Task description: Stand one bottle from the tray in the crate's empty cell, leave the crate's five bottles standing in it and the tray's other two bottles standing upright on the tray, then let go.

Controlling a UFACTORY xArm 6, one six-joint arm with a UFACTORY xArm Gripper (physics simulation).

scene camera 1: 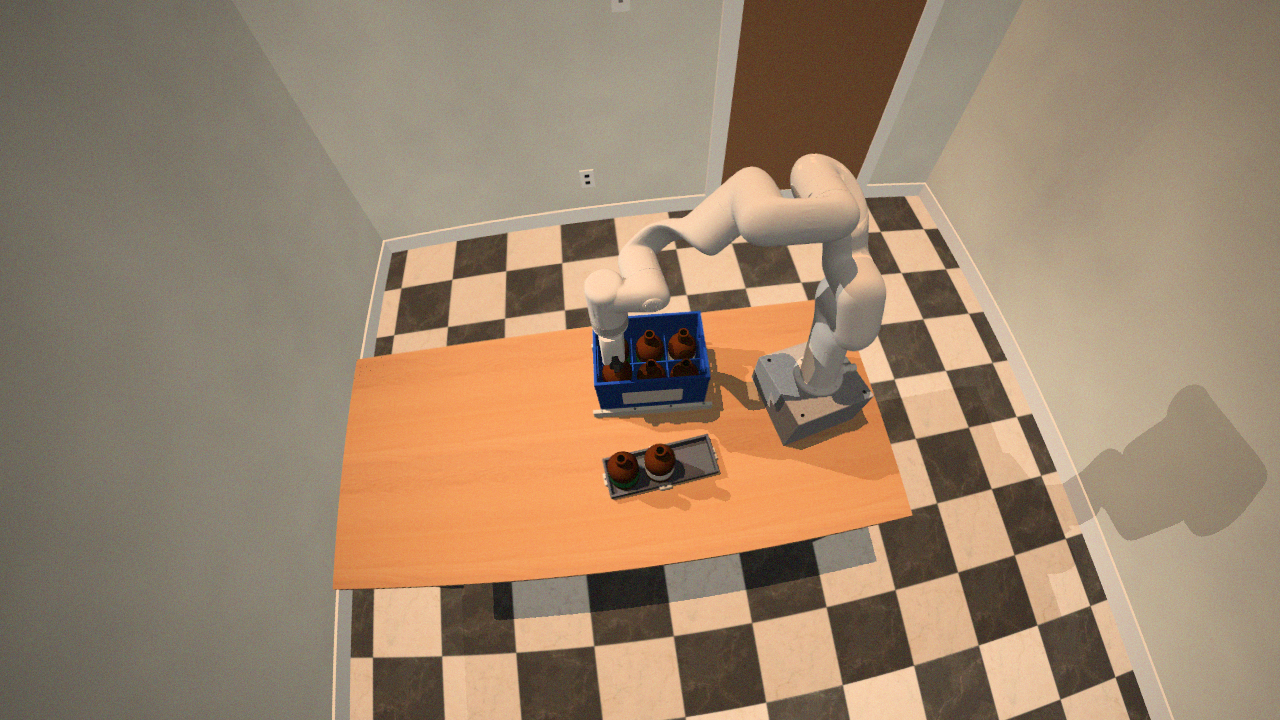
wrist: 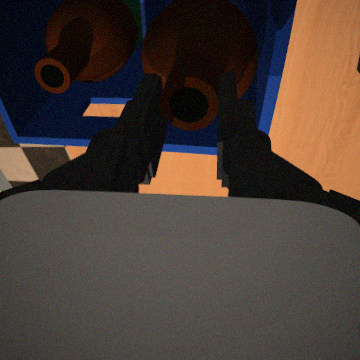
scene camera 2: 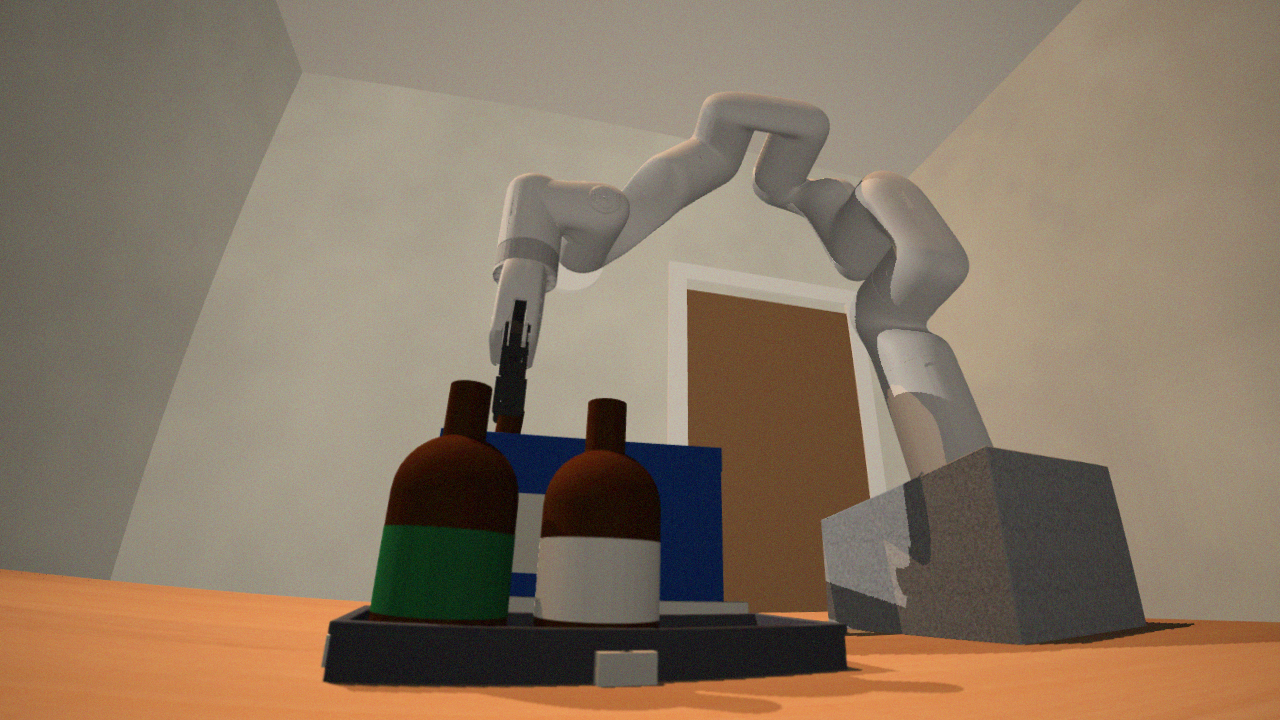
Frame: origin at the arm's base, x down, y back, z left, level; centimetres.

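Seen in the pictures: gripper, fingertip midpoint: (scene camera 1: 616, 361) (wrist: 191, 99) (scene camera 2: 507, 419); arm's base, link origin: (scene camera 1: 817, 375) (scene camera 2: 962, 495).
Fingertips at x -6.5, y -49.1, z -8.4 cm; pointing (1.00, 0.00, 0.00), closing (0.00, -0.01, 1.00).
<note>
Pixels of each thing's top centre, then the offset from my fingertips to it. "spot": a spot on its surface instead. Level surfaces: height alone.
- brown bottle, top centre: (wrist: 188, 118) (scene camera 2: 506, 408) (scene camera 1: 614, 358) dz +0.0, dx -1.2, dy -0.2 cm
- blue crate, top centre: (scene camera 2: 579, 457) (scene camera 1: 649, 346) dz -4.1, dx +2.5, dy +8.4 cm
- crate bottle, top centre: (wrist: 51, 76) dz -9.5, dx +3.8, dy +0.0 cm
- green-labelled bottle, top centre: (scene camera 2: 471, 386) (scene camera 1: 620, 458) dz +22.1, dx +4.1, dy -1.9 cm
- white-labelled bottle, top centre: (scene camera 2: 607, 403) (scene camera 1: 660, 450) dz +21.5, dx +4.1, dy +6.9 cm
- dark tray, surface spot: (scene camera 2: 760, 651) spot: dz +25.5, dx +18.8, dy +15.5 cm
- wooden table, surface height: dx +20.1 cm
My gripper (scene camera 1: 614, 360) (scene camera 2: 510, 413) (wrist: 191, 99) is shut on the neck of a brown bottle (scene camera 1: 615, 373) (scene camera 2: 508, 424) (wrist: 200, 42). This bottle is upright in the front left cell of the blue crate (scene camera 1: 611, 396) (scene camera 2: 693, 528) (wrist: 75, 142), its body below the rim. Its base is hidden. Brown bottles (scene camera 1: 648, 346) (scene camera 1: 682, 343) (scene camera 1: 651, 369) (scene camera 1: 685, 368) stand in other cells. Another crate bottle (wrist: 97, 42) shows in the wrist view. A green-labelled bottle (scene camera 1: 622, 468) (scene camera 2: 445, 501) and a white-labelled bottle (scene camera 1: 660, 460) (scene camera 2: 600, 510) stand upright on the dark tray (scene camera 1: 700, 457) (scene camera 2: 760, 651).
The wooden table (scene camera 1: 465, 447) (scene camera 2: 161, 644) bears the crate, the tray and the grey robot base (scene camera 1: 823, 416) (scene camera 2: 948, 546). The tray lies in front of the crate, and the base stands to its right. The crate's walls and dividers stand close around the held bottle.
</note>
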